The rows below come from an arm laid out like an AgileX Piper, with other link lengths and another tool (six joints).
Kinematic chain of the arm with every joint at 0, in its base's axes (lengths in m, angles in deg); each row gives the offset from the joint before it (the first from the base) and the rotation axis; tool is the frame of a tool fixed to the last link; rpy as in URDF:
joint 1: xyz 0 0 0.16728 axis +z
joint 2: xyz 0 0 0 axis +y
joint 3: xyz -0.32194 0 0.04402 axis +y
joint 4: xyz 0.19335 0 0.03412 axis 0.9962 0 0.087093
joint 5: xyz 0 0 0 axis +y
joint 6: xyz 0.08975 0 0.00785 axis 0.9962 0 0.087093
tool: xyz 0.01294 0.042 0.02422 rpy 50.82 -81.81 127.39
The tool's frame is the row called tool.
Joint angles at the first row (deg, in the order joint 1, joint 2, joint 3, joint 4, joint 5, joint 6):
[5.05, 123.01, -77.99, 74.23, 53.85, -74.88]
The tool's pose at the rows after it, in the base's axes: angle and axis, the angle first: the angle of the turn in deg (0 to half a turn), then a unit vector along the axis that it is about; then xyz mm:
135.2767, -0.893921, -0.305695, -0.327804, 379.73, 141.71, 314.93
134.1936, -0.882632, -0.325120, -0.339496, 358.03, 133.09, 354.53
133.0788, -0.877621, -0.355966, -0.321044, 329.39, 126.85, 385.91
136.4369, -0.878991, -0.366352, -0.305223, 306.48, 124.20, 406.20
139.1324, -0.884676, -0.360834, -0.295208, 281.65, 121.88, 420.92
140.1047, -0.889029, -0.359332, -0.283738, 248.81, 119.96, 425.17
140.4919, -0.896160, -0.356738, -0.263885, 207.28, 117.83, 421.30
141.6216, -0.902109, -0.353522, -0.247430, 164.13, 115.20, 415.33
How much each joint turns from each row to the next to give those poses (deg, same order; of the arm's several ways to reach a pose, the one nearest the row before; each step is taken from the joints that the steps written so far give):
[-0.48, -4.50, -0.43, -0.47, 1.60, 1.09]
[-1.34, -5.97, 0.00, -2.68, 4.37, 3.41]
[-1.02, -5.56, 0.00, -4.66, 6.18, 4.63]
[-0.12, -5.15, 0.00, -5.94, 1.48, 5.34]
[0.00, -5.39, 2.02, -4.07, 0.38, 4.53]
[0.00, -5.91, 5.73, -1.75, 0.20, 1.26]
[0.00, -6.98, 8.32, -1.43, 0.23, 0.69]
[0.00, -7.52, 7.72, -2.12, 0.23, 1.50]

